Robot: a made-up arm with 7 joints.
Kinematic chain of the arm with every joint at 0, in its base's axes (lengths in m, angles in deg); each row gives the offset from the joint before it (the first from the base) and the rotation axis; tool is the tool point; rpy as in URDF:
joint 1: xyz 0 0 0.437 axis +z
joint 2: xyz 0 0 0 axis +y
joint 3: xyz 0 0 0.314 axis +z
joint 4: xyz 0.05 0 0 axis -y
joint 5: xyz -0.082 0 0.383 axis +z
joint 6: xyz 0 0 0 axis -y
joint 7: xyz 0.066 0 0 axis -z
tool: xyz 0 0 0 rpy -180 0 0
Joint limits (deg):
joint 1: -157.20..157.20
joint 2: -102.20..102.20
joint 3: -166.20..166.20
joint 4: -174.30..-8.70
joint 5: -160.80..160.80
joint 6: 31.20..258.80
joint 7: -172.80..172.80
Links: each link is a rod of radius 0.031 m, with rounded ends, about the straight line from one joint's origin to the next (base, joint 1, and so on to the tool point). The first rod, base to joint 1, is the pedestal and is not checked.
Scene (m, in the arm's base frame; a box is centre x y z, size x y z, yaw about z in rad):
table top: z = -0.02
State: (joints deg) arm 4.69 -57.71 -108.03 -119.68 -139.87 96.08 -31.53
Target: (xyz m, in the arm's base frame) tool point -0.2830 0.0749 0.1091
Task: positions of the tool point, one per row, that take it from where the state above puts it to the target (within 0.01 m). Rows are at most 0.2 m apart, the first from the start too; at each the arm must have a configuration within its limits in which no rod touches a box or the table.
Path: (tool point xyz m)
1: -0.2827 -0.3720 0.2966
2: -0.3443 -0.2302 0.2106
3: -0.3445 -0.0718 0.1471
4: -0.2830 0.0749 0.1091

